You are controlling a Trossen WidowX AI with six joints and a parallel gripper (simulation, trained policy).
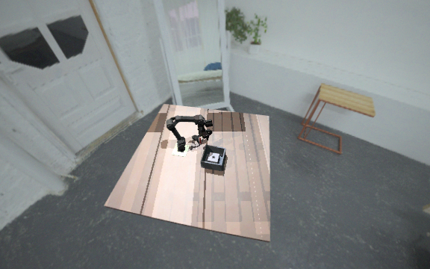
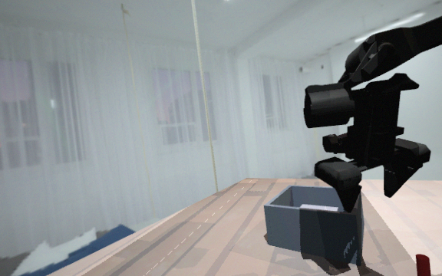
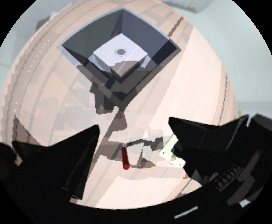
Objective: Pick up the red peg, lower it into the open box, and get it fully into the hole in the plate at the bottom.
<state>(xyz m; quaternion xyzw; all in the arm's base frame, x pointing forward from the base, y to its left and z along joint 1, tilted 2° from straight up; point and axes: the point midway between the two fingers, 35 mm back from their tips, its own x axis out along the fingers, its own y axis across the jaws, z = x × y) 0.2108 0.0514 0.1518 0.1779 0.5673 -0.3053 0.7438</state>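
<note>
The red peg is 60 mm behind my gripper tip, 80 mm to the left of it and 80 mm below it. The rest, counted from my gripper tip: pale plate: 120 mm ahead, 100 mm to the right, 80 mm below; then grey box: 120 mm ahead, 100 mm to the right, 100 mm below.
</note>
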